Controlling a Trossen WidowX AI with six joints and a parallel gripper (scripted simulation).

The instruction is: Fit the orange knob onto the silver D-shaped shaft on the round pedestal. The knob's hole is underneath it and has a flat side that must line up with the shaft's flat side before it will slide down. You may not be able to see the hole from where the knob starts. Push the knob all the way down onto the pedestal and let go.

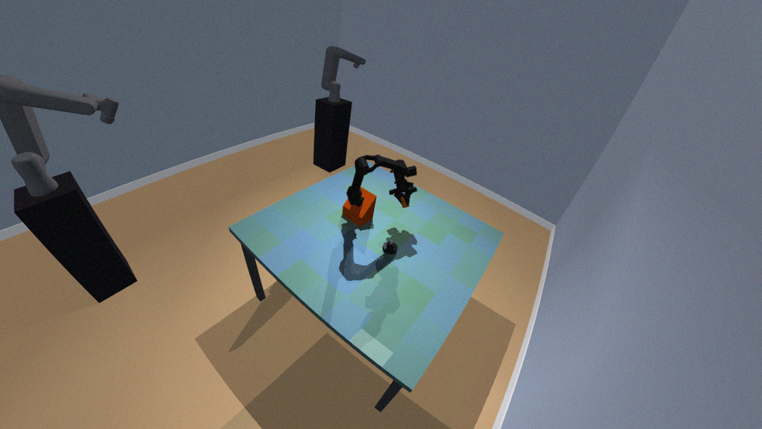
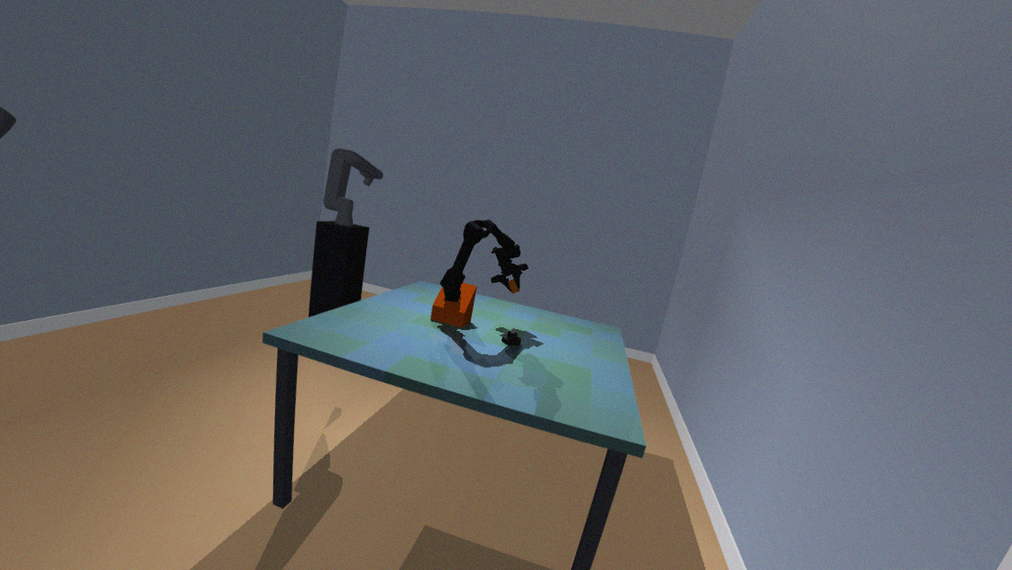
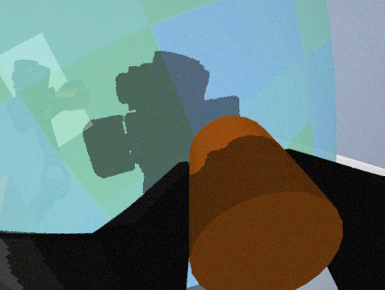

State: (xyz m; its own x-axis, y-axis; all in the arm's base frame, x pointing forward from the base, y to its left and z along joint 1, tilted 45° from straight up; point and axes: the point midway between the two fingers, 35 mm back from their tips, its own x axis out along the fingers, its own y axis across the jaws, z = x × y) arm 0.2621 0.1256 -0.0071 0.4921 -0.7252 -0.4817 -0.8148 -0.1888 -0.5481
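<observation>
The orange knob lies 3 cm above my gripper tip, 2 cm behind it and 1 cm to the left of it. From my gripper tip the other things lie so: pedestal: 18 cm to the right, 16 cm below, 5 cm ahead.
</observation>
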